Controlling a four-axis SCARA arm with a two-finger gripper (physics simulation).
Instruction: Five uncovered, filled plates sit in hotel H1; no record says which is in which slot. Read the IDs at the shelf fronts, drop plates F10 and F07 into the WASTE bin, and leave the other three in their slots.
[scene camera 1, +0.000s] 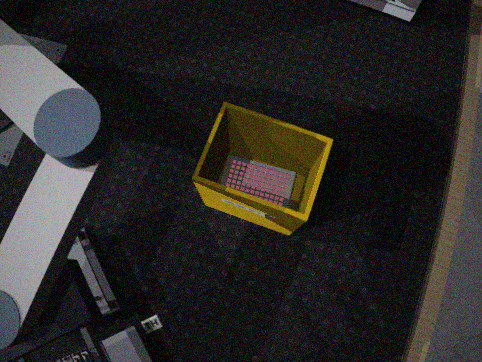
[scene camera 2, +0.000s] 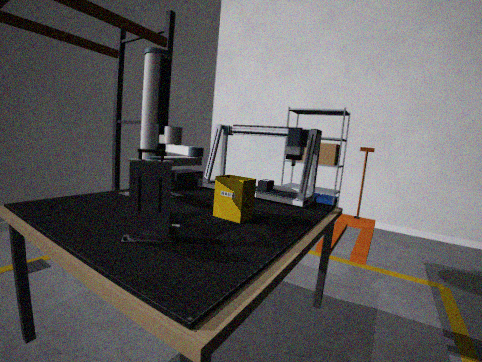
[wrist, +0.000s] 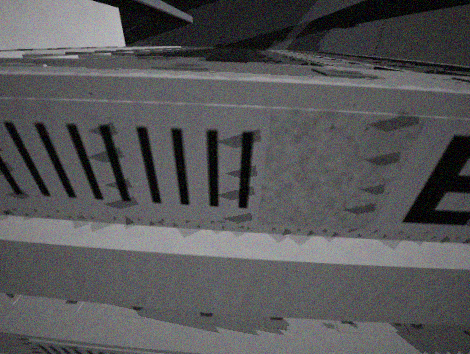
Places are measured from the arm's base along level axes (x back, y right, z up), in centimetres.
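Pixels of known places: gripper, fingertip midpoint: (wrist: 243, 150).
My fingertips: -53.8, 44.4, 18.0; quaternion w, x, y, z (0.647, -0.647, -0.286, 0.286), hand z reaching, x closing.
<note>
Behind a point stands the place of what it marks, as x, y, z.
Hotel H1 (scene camera 2: 149, 192) {-58.9, 49.4, 18.5} is the dark tower on the table in scene camera 2. In the wrist view a plate front (wrist: 310, 165) fills the middle, with barcode bars and a cut-off letter that looks like E. Below it a strip of another plate (wrist: 75, 348) shows, its ID unreadable. One gripper finger (scene camera 1: 95, 275) shows by the hotel in scene camera 1. The fingers look closed in on a plate; the plate's ID and the contact are hidden. The yellow WASTE bin (scene camera 1: 215, 200) {-59.1, 8.4, 10.7} (scene camera 2: 225, 205) {-63.6, 8.5, 8.1} holds a plate with pink wells (scene camera 1: 260, 177) {-64.3, 0.6, 2.9}, ID not visible.
An H1 tag (scene camera 1: 151, 323) {-54.6, 31.7, 1.3} lies beside the hotel. The white arm (scene camera 1: 45, 215) {-43.3, 19.6, 29.2} reaches over the table's left side. A gantry machine (scene camera 2: 314, 160) {-84.7, -61.5, 31.0} stands behind the bin on the black-topped table (scene camera 2: 200, 280) {-90.7, 58.2, 1.3}. A shelf rack (scene camera 2: 345, 150) stands beyond.
</note>
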